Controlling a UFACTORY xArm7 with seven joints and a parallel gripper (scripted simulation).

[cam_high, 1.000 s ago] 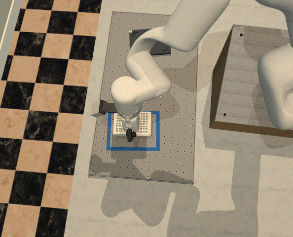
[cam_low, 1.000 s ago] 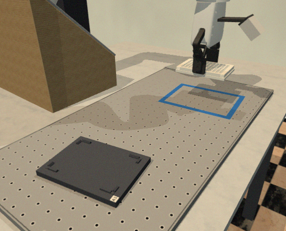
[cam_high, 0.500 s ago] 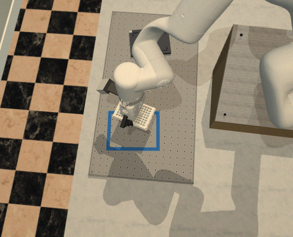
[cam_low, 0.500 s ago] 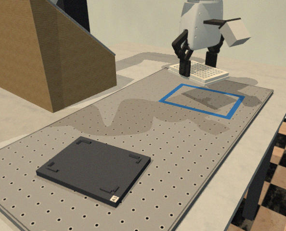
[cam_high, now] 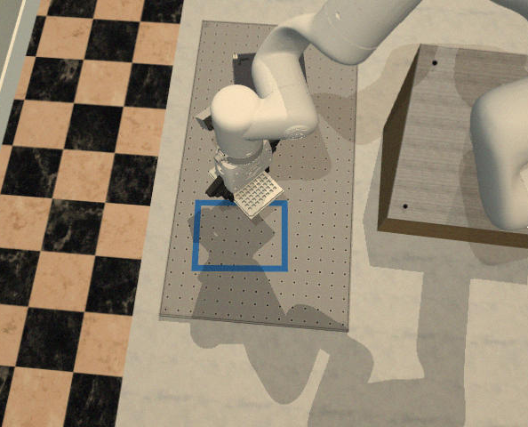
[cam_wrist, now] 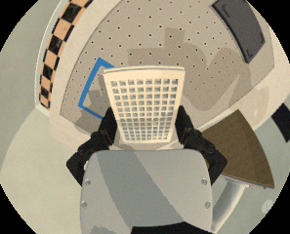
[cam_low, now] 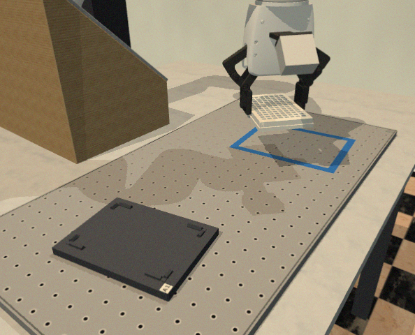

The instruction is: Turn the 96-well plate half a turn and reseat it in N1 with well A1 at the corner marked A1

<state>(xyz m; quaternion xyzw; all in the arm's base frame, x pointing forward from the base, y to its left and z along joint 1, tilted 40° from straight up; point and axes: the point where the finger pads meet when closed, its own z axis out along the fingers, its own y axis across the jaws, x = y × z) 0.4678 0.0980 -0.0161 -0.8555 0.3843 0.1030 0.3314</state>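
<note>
My gripper is now 290 mm to the left of the dark plate nest N1, 100 mm above it and 40 mm past it. Round my hand: white 96-well plate 10 mm below; then A1 label 340 mm to the right, 90 mm below, 40 mm ahead.
</note>
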